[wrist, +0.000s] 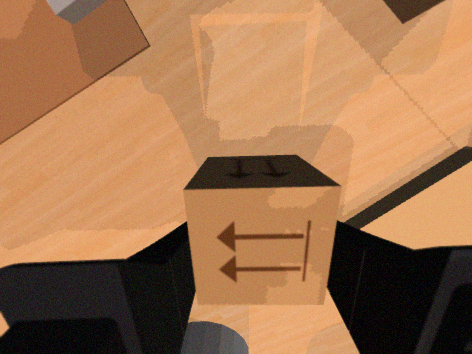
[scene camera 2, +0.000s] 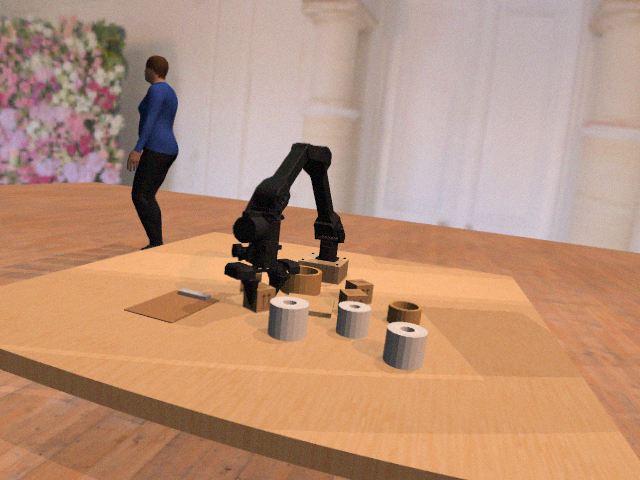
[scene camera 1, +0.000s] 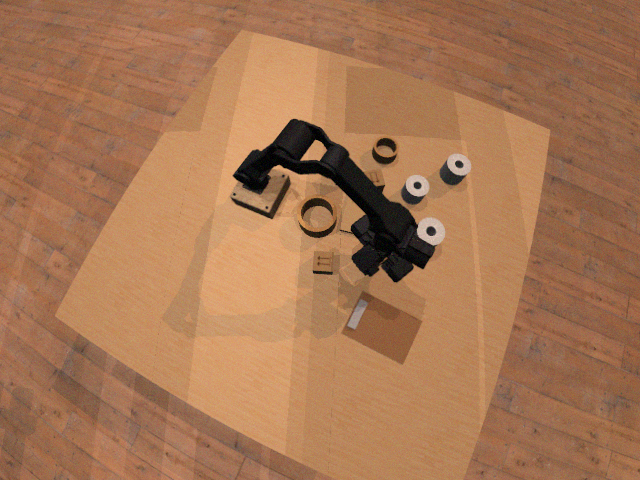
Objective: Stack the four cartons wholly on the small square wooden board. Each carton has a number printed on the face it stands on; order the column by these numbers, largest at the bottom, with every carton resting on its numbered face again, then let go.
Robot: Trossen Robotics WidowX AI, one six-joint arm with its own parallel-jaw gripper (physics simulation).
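Places are measured from the arm's base along level axes (x back, y left, z down), in metres.
Pixels of known places: gripper, fingertip midpoint: (wrist: 253, 216) (scene camera 2: 260, 303); arm's base, link origin: (scene camera 2: 327, 258) (scene camera 1: 256, 181).
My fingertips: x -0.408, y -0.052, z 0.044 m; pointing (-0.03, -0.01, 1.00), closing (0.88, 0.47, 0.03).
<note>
Ahead of a thing's pixels: the offset from my fingertips to its top centre.
My gripper (scene camera 1: 381, 262) (scene camera 2: 265, 297) (wrist: 253, 216) is shut on a brown carton @(dy -0.006, dx +0.004, dz -0.041 m) (scene camera 2: 266, 298) (wrist: 260, 250), one finger against each side, at table height. Two arrows show on its top face. The light square board @(dy +0.098, dx +0.079, dz +0.001 m) (scene camera 2: 319, 305) (wrist: 435, 210) lies right beside it, its dark edge visible in the wrist view. A second carton @(dy -0.085, dx +0.129, dz -0.041 m) (scene camera 1: 323, 260) (scene camera 2: 250, 283) stands on the table. Two more cartons @(dy +0.198, dx +0.198, dz -0.041 m) (scene camera 2: 360, 289) @(dy +0.204, dx +0.094, dz -0.041 m) (scene camera 2: 353, 295) stand close together beyond the board in scene camera 2. One of these cartons (scene camera 1: 376, 177) shows partly behind the arm in scene camera 1. The numbered faces are hidden.
A large ring @(dy +0.033, dx +0.202, dz -0.046 m) (scene camera 1: 317, 234) (scene camera 2: 308, 285) stands near the board and arm base. A small ring @(dy +0.331, dx +0.099, dz -0.028 m) (scene camera 1: 385, 159) (scene camera 2: 404, 315) and three white-topped rolls @(dy +0.231, dx -0.032, dz -0.046 m) (scene camera 1: 415, 193) @(dy +0.109, dx -0.110, dz -0.055 m) (scene camera 2: 288, 322) (scene camera 2: 353, 324) @(dy +0.352, dx -0.128, dz -0.052 m) (scene camera 2: 404, 349) stand around. A clipboard @(dy -0.178, dx -0.090, dz +0.001 m) (scene camera 1: 387, 330) (scene camera 2: 165, 308) (wrist: 40, 75) lies nearby.
</note>
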